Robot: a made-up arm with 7 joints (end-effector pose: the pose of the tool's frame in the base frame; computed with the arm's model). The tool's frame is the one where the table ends. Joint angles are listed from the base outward.
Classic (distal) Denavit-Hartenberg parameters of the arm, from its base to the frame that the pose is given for. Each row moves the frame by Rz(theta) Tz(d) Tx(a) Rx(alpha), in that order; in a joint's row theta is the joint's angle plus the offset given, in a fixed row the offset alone. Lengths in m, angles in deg.
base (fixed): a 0.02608, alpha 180, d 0, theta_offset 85.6
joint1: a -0.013, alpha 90, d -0.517, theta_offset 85.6
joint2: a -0.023, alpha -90, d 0.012, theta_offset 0
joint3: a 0.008, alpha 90, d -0.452, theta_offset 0
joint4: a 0.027, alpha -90, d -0.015, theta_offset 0
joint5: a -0.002, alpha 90, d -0.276, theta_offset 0
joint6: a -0.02, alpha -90, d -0.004, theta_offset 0
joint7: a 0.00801, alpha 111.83, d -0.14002, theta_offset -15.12
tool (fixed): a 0, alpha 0, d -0.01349, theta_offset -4.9
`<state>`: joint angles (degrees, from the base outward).
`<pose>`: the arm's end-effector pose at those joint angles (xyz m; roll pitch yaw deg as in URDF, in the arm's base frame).
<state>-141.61 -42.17 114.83 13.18 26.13 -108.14 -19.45</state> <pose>0.3508 -0.2830 1.0452 -91.49 -67.13 32.93</pose>
Working (the frame after each row of the table, in the pose's form):
after base (fixed): 0.0020 0.0260 0.0000 180.00 0.00 85.60
after joint1: 0.0122 0.0179 0.5170 -90.00 0.00 141.61
after joint2: 0.0181 -0.0021 0.5016 180.00 -42.17 141.61
after joint3: 0.2624 -0.1864 0.8343 -50.58 16.37 32.68
after joint4: 0.2844 -0.1814 0.8132 -137.17 26.33 41.98
after joint5: 0.4752 -0.2612 0.9960 -61.85 41.80 16.30
after joint6: 0.4662 -0.2582 0.9779 -140.64 -56.32 -37.64
after joint7: 0.3437 -0.2715 1.0450 -91.24 -62.23 32.65

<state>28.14 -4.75 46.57 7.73 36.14 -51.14 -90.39</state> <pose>-0.0289 0.1047 1.3253 -112.36 6.31 -7.73</pose>
Working (the frame after each row of the table, in the pose's form):
after base (fixed): 0.0020 0.0260 0.0000 180.00 0.00 85.60
after joint1: -0.0095 0.0321 0.5170 -90.00 0.00 -28.14
after joint2: -0.0240 0.0535 0.5151 -180.00 -4.75 -28.14
after joint3: -0.0549 0.0635 0.9660 -86.55 -3.26 -74.81
after joint4: -0.0621 0.0336 0.9630 -176.54 4.45 -74.34
after joint5: -0.0717 0.0104 1.2379 -89.84 5.63 -110.61
after joint6: -0.0704 0.0249 1.2236 -179.77 -45.51 -110.79
after joint7: -0.0277 0.1171 1.3202 -112.65 10.84 -9.63

